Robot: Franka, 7 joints.
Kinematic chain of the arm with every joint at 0, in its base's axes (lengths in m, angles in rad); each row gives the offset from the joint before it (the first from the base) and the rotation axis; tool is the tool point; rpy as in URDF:
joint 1: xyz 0 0 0.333 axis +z
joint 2: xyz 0 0 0 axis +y
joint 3: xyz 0 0 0.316 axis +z
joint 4: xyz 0.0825 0 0 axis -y
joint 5: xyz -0.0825 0 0.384 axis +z
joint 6: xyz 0 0 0 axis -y
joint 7: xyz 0.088 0 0 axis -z
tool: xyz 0 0 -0.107 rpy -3.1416 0 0
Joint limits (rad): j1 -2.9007..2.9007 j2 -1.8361..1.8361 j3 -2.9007..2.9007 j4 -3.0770..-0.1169 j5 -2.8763..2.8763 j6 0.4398..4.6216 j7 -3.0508..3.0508
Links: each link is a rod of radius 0.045 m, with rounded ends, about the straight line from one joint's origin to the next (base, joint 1, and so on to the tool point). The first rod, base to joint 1, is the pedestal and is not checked.
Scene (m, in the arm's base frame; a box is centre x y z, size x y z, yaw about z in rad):
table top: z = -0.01
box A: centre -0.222 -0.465 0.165 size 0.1 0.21 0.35 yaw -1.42
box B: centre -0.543 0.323 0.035 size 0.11 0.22 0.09 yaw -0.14
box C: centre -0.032 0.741 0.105 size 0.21 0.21 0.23 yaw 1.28
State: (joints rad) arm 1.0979 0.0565 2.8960 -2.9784 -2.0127 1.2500 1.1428
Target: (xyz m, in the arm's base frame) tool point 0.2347 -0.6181 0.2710
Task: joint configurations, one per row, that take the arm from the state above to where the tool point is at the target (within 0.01 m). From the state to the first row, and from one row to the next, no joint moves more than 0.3 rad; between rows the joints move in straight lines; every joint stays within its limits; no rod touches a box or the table.
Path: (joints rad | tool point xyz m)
1: 1.3405 0.1940 2.8076 -2.8467 -1.9219 1.1577 0.9729 | -0.2822 -0.2146 0.3356
2: 1.5831 0.3316 2.7192 -2.7149 -1.8311 1.0653 0.8031 | -0.2640 -0.2643 0.4146
3: 1.8256 0.4691 2.6307 -2.5832 -1.7404 0.9730 0.6332 | -0.2397 -0.2918 0.4856
4: 1.9332 0.1976 2.6982 -2.4137 -1.9030 1.1238 0.7606 | -0.1721 -0.4198 0.4898
5: 2.0407 -0.0739 2.7657 -2.2443 -2.0656 1.2747 0.8880 | -0.0593 -0.5309 0.4558
6: 2.1483 -0.3454 2.8332 -2.0749 -2.2283 1.4255 1.0154 | 0.0840 -0.6021 0.3812
7: 2.2558 -0.6169 2.9007 -1.9055 -2.3909 1.5763 1.1428 | 0.2347 -0.6181 0.2710

